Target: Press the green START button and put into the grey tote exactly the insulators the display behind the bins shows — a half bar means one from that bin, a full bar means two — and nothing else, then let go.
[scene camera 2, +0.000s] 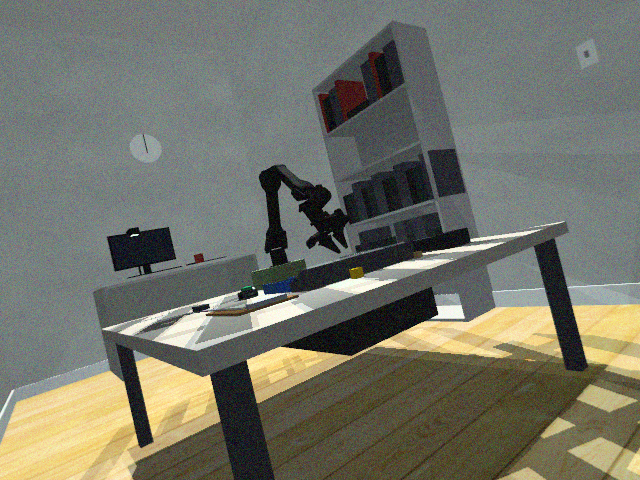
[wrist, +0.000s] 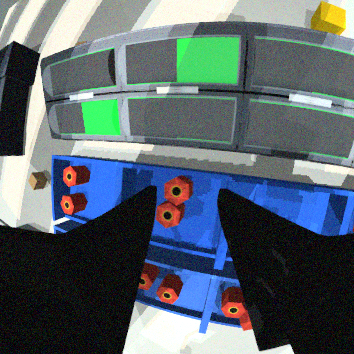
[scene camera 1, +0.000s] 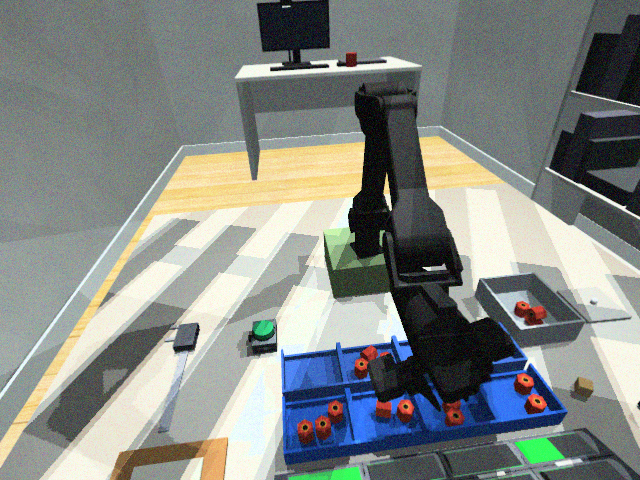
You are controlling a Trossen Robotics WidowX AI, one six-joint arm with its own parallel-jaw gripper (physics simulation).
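Seen in the pictures: gripper, fingertip midpoint: (scene camera 2: pixel 343 250) (wrist: pixel 187 194) (scene camera 1: pixel 452 404); arm's base, origin of the base link: (scene camera 2: pixel 280 264) (scene camera 1: pixel 367 248).
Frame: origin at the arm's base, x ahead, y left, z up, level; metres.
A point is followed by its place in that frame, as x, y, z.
My gripper (scene camera 1: pixel 413 400) (scene camera 2: pixel 342 249) {0.398, -0.052, -0.002} (wrist: pixel 187 194) {0.398, -0.052, -0.002} is open and empty, above the blue bins (scene camera 1: pixel 361 448) {0.381, -0.183, -0.067} (scene camera 2: pixel 279 285) (wrist: pixel 222 250) {0.335, -0.069, -0.050}. In the wrist view two touching red insulators (wrist: pixel 177 190) {0.392, -0.032, -0.054} (wrist: pixel 167 215) {0.368, -0.020, -0.054} lie in the bin below the fingertips. Other bins hold red insulators (scene camera 1: pixel 335 409) {0.320, -0.200, -0.054} (scene camera 1: pixel 523 383) {0.383, 0.108, -0.054} (wrist: pixel 75 176) {0.414, 0.093, -0.055}; the arm hides part of the bins in scene camera 1. The grey tote (scene camera 1: pixel 555 331) {0.320, 0.244, -0.049} holds a small cluster of red insulators (scene camera 1: pixel 537 312) {0.281, 0.235, -0.033}. The green START button (scene camera 1: pixel 263 329) {0.123, -0.279, -0.044} (scene camera 2: pixel 247 289) {0.135, -0.289, -0.053} stands left of the bins. The display (wrist: pixel 242 120) {0.446, -0.093, -0.049} shows two green half bars (wrist: pixel 210 60) {0.487, -0.073, -0.023} (wrist: pixel 101 117) {0.467, 0.032, -0.038}.
A brown cube (scene camera 1: pixel 584 387) {0.419, 0.203, -0.064} (wrist: pixel 38 180) {0.413, 0.198, -0.068} lies right of the bins in scene camera 1. A yellow cube (scene camera 2: pixel 356 272) {0.565, -0.222, -0.067} (wrist: pixel 328 18) {0.549, -0.201, -0.056} is behind the display. A wooden frame (scene camera 1: pixel 214 457) {0.316, -0.393, -0.078} and a dark-headed tool (scene camera 1: pixel 186 336) {0.067, -0.431, -0.065} lie on the left. A flat panel (scene camera 1: pixel 602 311) {0.298, 0.409, -0.076} lies beside the tote.
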